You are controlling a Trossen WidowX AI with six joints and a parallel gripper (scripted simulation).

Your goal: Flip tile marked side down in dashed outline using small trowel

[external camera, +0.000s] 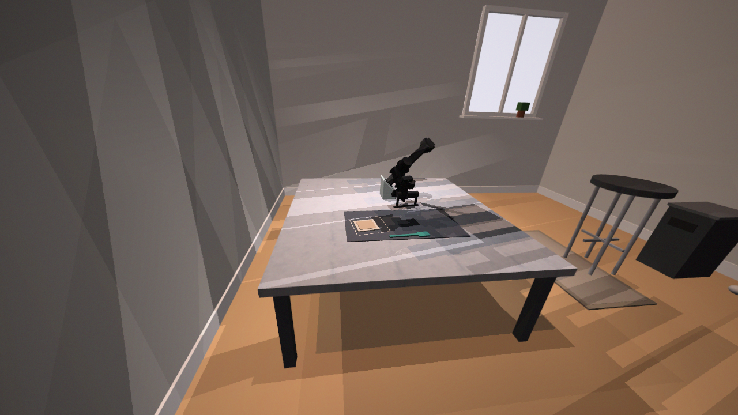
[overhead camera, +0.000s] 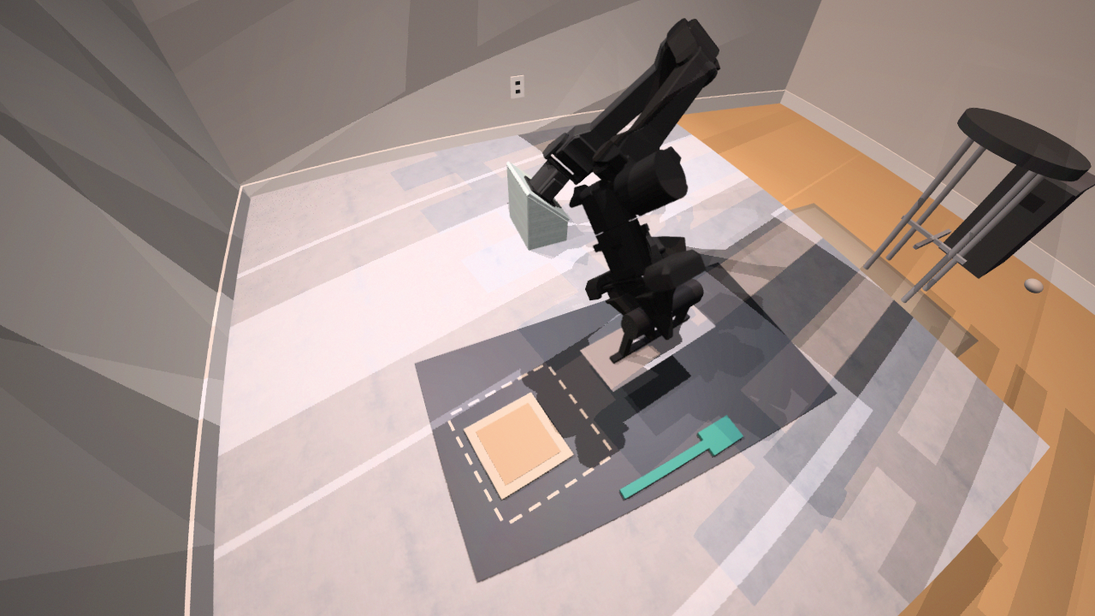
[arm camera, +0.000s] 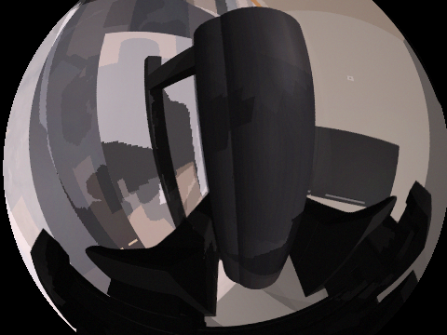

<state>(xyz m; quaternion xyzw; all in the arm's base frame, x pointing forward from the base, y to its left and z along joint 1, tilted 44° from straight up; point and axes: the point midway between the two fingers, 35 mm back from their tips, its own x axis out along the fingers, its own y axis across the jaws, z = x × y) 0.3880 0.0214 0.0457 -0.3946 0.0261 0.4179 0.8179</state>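
My gripper tip is 160 mm above the dark mat and 10 mm past it. The rest, counted from my gripper tip: teal long-handled tool: 140 mm below, 120 mm ahead, 40 mm to the left; then square tile: 210 mm to the right, 140 mm below, 40 mm ahead.
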